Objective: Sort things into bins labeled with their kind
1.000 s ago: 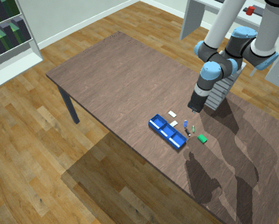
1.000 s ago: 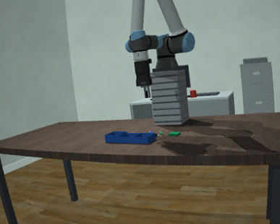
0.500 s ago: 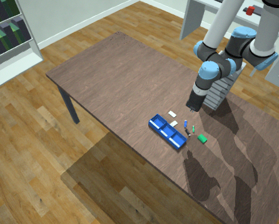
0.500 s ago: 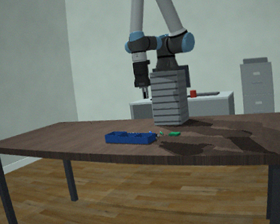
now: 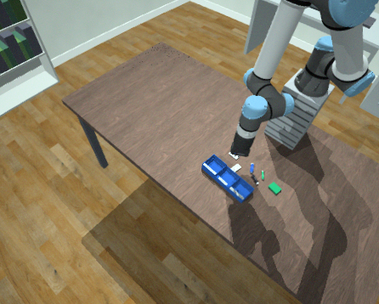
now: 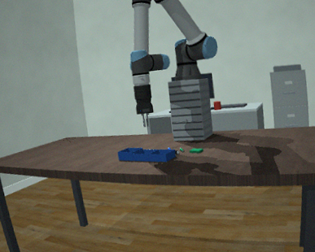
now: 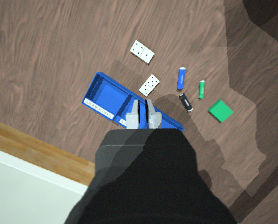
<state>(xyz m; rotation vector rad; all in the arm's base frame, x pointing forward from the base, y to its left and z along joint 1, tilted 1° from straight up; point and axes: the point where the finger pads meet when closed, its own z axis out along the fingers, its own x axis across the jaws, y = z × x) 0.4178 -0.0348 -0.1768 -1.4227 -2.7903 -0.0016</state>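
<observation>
Right now the blue three-part bin is 5 cm ahead of my hand, 2 cm to the left of it and 14 cm below it. Also, from my hand: blue cylinder: 8 cm behind, 6 cm to the left, 15 cm below; then black cylinder: 5 cm behind, 11 cm to the left, 15 cm below; then green cylinder: 9 cm behind, 12 cm to the left, 15 cm below.
</observation>
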